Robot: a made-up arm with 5 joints. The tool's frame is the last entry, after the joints.
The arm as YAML. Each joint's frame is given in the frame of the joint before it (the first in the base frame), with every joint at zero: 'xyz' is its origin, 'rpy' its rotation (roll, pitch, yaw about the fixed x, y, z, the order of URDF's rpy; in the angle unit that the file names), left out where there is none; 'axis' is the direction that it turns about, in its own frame. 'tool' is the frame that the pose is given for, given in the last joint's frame.
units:
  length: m
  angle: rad
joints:
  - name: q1
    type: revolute
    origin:
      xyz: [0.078, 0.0, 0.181]
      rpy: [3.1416, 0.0, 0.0]
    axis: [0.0, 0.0, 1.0]
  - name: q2
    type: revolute
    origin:
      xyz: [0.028, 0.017, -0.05]
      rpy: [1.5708, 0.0, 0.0]
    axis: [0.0, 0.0, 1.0]
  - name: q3
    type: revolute
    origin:
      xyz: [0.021, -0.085, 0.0]
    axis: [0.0, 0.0, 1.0]
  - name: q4
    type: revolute
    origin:
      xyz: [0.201, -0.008, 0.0]
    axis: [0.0, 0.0, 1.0]
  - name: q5
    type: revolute
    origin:
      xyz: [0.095, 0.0, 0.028]
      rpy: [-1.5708, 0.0, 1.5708]
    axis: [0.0, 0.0, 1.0]
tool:
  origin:
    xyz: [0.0, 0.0, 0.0]
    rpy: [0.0, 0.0, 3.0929]
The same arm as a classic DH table. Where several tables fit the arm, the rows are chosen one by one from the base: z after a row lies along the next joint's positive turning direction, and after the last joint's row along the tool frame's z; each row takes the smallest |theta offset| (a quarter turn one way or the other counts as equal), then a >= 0, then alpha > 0; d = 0 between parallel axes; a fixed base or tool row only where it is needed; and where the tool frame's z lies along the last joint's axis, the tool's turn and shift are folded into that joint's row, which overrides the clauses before.
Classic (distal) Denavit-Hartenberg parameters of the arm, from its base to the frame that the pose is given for. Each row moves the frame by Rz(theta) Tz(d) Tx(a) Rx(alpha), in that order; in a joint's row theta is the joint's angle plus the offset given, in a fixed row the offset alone. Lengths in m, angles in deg.
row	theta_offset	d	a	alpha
base (fixed)	0.00	0.0000	0.0780	180.00
q1	0.00	-0.2310	0.0280	90.00
q2	-76.12	0.0000	0.0876	0.00
q3	73.84	0.0000	0.2012	0.00
q4	-87.72	0.0110	0.0000	90.00
q5	-2.79	-0.0950	0.0000	0.00

